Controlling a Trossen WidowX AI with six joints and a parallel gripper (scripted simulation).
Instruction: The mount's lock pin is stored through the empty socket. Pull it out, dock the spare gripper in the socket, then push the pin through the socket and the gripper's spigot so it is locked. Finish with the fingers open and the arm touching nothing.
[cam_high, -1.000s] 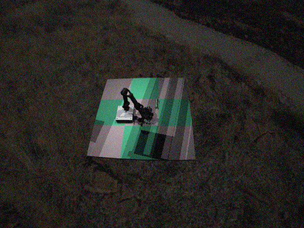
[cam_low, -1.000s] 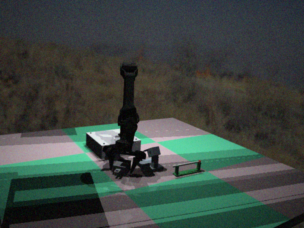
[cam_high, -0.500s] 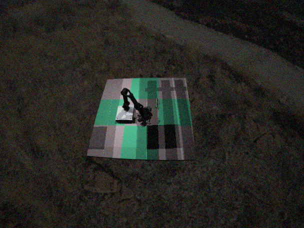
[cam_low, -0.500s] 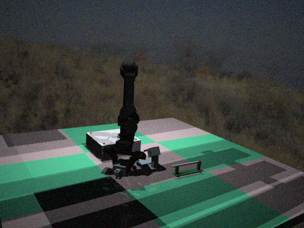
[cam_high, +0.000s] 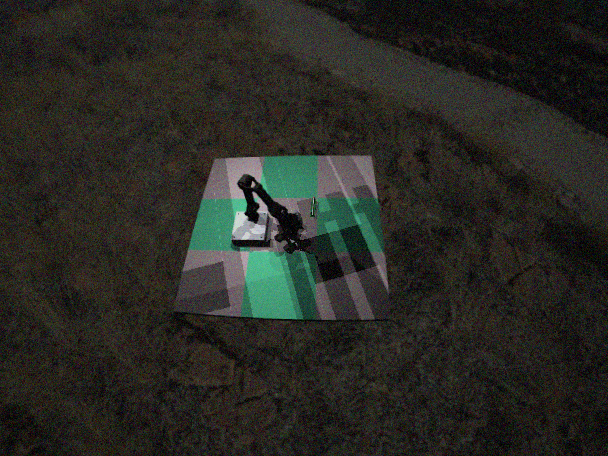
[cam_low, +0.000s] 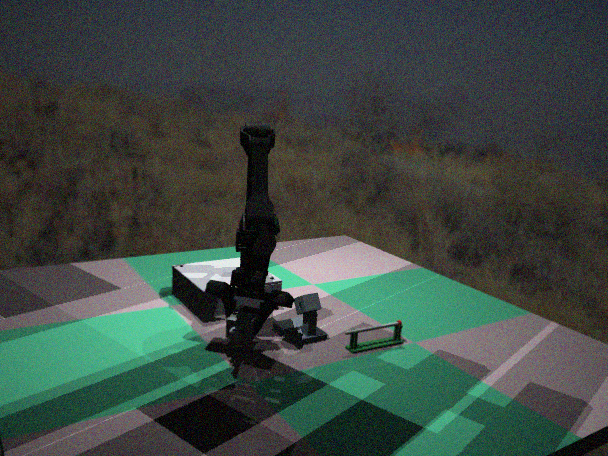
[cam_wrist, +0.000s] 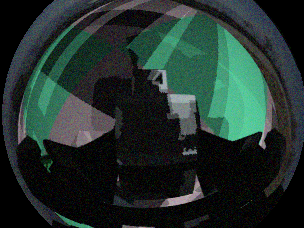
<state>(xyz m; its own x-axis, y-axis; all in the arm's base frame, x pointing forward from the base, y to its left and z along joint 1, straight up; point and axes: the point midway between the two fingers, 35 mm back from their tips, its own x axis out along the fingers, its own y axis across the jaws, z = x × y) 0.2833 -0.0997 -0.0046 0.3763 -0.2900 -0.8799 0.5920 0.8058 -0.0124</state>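
My gripper tip is now 20 mm past the mount socket, 160 mm to the right of it and 20 mm below it. The rest, counted from my gripper tip: green cradle 70 mm ahead, 290 mm to the left, 10 mm below; then spare gripper 20 mm above.
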